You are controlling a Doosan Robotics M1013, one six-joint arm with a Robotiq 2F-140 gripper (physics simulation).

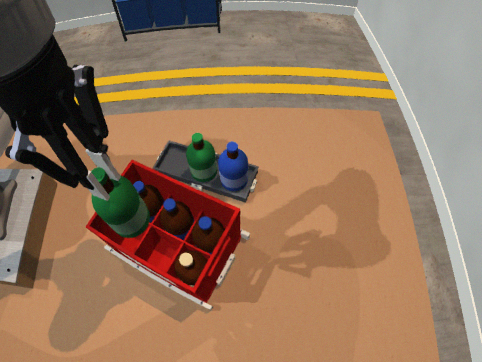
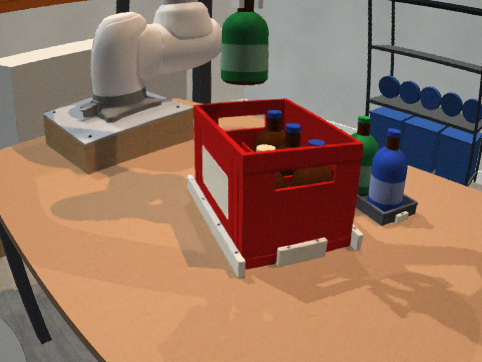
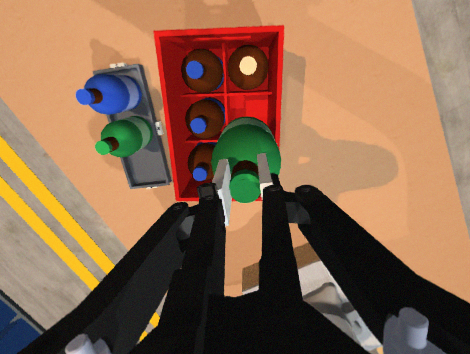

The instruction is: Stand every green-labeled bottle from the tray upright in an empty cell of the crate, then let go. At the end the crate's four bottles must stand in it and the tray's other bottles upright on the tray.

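Frame: origin at the arm's base, x up, y ahead, z left, level; millimetres.
Where they show: gripper, fingertip midpoint: (image 1: 107,186) (image 2: 247,8) (image 3: 244,170); arm's base, link origin: (image 2: 119,107).
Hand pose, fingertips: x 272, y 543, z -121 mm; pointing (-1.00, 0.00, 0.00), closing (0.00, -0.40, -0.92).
Note:
Things, the pixels of their top centre, and the offset from my fingertips. "*": a spot on its surface instead.
- red crate, top centre: (image 2: 269,120) (image 3: 222,125) (image 1: 157,219) dx -192, dy +26, dz +28 mm
- blue bottle, top centre: (image 2: 394,130) (image 3: 83,97) (image 1: 232,146) dx -207, dy +189, dz +198 mm
- dark tray, surface spot: (image 3: 147,170) (image 1: 173,160) * dx -362, dy +21, dz +281 mm
- crate's middle cell, surface spot: (image 3: 250,107) * dx -358, dy +11, dz -19 mm
- cream-capped brown bottle, top centre: (image 3: 248,65) (image 1: 185,259) dx -204, dy +79, dz -55 mm
My gripper (image 1: 111,187) (image 2: 250,3) (image 3: 244,170) is shut on the neck of a green bottle (image 1: 120,212) (image 2: 245,50) (image 3: 246,142). The bottle hangs upright above the rim of the red crate (image 1: 232,225) (image 2: 300,215) (image 3: 169,100), over its end nearest the robot base, and hides part of the cell below. Another green bottle (image 1: 201,162) (image 2: 367,147) (image 3: 122,137) and a blue bottle (image 1: 233,170) (image 2: 388,170) (image 3: 112,94) stand upright on the dark tray (image 1: 170,160) (image 3: 147,170). The crate's middle cell (image 1: 160,247) (image 3: 250,107) in the row away from the tray is empty.
Three blue-capped brown bottles stand in the crate's row beside the tray; a cream-capped brown bottle (image 1: 190,270) (image 3: 245,77) stands in a far corner cell. White strips (image 2: 301,251) border the crate. The robot's base plate (image 1: 17,225) is beside the crate. A shelf rack with blue bins stands behind.

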